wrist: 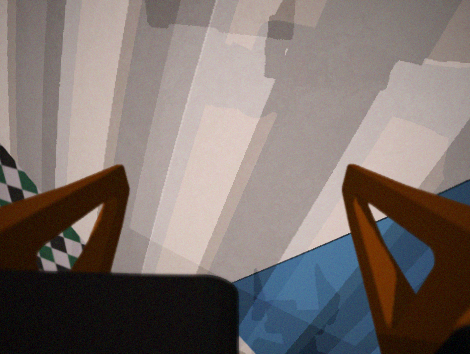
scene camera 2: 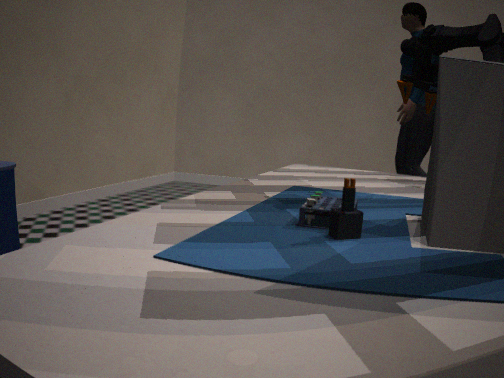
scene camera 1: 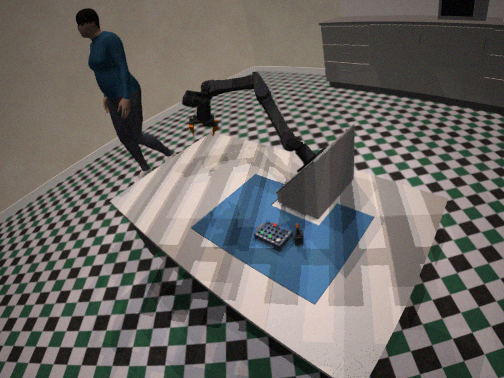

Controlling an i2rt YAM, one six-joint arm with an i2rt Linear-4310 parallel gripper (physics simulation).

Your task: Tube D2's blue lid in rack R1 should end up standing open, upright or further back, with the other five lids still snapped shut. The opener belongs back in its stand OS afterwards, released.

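Frame: origin at the arm's base, x ahead, y left, z up, level; millimetres.
Seen in the pictures: gripper, fingertip midpoint: (wrist: 235, 176) (scene camera 2: 416, 108) (scene camera 1: 203, 135); arm's base, link origin: (scene camera 1: 311, 161).
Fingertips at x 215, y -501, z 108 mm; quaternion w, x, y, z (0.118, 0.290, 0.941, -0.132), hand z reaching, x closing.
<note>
Pixels of each thing's middle, then the offset from my fingertips to it. Level surfaces: height alone.
- Rack R1, body centre: (scene camera 2: 331, 207) (scene camera 1: 272, 233) 123 mm ahead, 567 mm left, 230 mm down
- opener, body centre: (scene camera 2: 347, 206) (scene camera 1: 298, 232) 75 mm ahead, 661 mm left, 205 mm down
- blue mat, surface height: 250 mm down
- pale striped table, surface height: 253 mm down
Rack R1 (scene camera 1: 273, 236) (scene camera 2: 320, 212) is a small dark rack on the blue mat, with red, blue, green and white lids on it. The lids are too small to tell which is D2's or whether each is shut. The opener (scene camera 1: 297, 227) (scene camera 2: 349, 192), black with an orange top, stands upright in its black stand OS (scene camera 1: 299, 239) (scene camera 2: 346, 224), beside the rack. My gripper (scene camera 1: 203, 131) (scene camera 2: 417, 97) (wrist: 235, 176) is open and empty, high above the far left part of the table, well away from rack and stand. Neither rack nor opener shows in the wrist view.
A tall grey panel (scene camera 1: 320, 175) (scene camera 2: 467, 155) stands upright between the arm's base and the rack. The blue mat (scene camera 1: 320, 280) (scene camera 2: 225, 255) (wrist: 280, 290) lies on the pale striped table (scene camera 1: 240, 280) (scene camera 2: 100, 295) (wrist: 225, 150). A person (scene camera 1: 112, 70) (scene camera 2: 414, 135) is beyond the table.
</note>
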